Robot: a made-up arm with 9 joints. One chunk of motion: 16 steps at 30 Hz.
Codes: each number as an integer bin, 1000 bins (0 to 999) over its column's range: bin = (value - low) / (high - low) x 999, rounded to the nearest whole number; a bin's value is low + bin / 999 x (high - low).
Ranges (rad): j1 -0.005..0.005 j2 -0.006..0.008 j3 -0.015..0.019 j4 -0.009..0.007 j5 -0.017..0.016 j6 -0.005..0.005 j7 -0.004..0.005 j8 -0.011..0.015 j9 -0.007..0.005
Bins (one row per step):
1: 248 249 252 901 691 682 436 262 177
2: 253 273 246 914 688 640 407 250 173
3: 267 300 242 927 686 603 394 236 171
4: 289 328 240 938 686 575 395 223 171
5: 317 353 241 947 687 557 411 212 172
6: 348 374 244 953 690 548 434 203 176
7: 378 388 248 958 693 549 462 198 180
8: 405 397 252 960 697 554 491 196 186
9: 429 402 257 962 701 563 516 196 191
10: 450 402 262 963 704 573 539 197 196
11: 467 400 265 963 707 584 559 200 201
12: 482 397 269 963 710 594 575 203 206
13: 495 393 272 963 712 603 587 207 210
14: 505 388 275 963 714 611 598 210 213
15: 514 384 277 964 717 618 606 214 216
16: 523 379 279 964 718 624 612 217 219
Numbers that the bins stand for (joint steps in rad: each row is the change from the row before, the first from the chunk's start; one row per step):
1: -0.00252 -0.00251 -0.00642 0.00543 0.00583 0.00183 -0.00007 -0.00418 -0.00487
2: -0.00247 -0.00217 -0.00663 0.00564 0.00573 0.00141 -0.00033 -0.00449 -0.00492
3: -0.00233 -0.00180 -0.00676 0.00585 0.00566 0.00104 -0.00045 -0.00486 -0.00495
4: -0.00211 -0.00140 -0.00683 0.00602 0.00566 0.00076 -0.00044 -0.00520 -0.00495
5: -0.00183 -0.00105 -0.00680 0.00617 0.00569 0.00058 -0.00030 -0.00548 -0.00493
6: -0.00152 -0.00076 -0.00670 0.00626 0.00579 0.00049 -0.00009 -0.00572 -0.00489
7: -0.00122 -0.00056 -0.00656 0.00634 0.00589 0.00050 0.00016 -0.00585 -0.00484
8: -0.00095 -0.00044 -0.00642 0.00638 0.00602 0.00055 0.00042 -0.00590 -0.00477
9: -0.00071 -0.00037 -0.00625 0.00641 0.00616 0.00064 0.00065 -0.00590 -0.00471
10: -0.00050 -0.00037 -0.00608 0.00642 0.00626 0.00074 0.00086 -0.00587 -0.00465
11: -0.00033 -0.00039 -0.00598 0.00642 0.00635 0.00085 0.00104 -0.00579 -0.00459
12: -0.00018 -0.00044 -0.00584 0.00642 0.00645 0.00095 0.00118 -0.00572 -0.00453
13: -0.00005 -0.00049 -0.00574 0.00642 0.00652 0.00104 0.00129 -0.00561 -0.00448
14: 0.00006 -0.00056 -0.00564 0.00642 0.00659 0.00112 0.00139 -0.00553 -0.00444
15: 0.00015 -0.00062 -0.00557 0.00644 0.00668 0.00119 0.00146 -0.00543 -0.00441
16: 0.00024 -0.00069 -0.00550 0.00644 0.00672 0.00125 0.00151 -0.00535 -0.00437

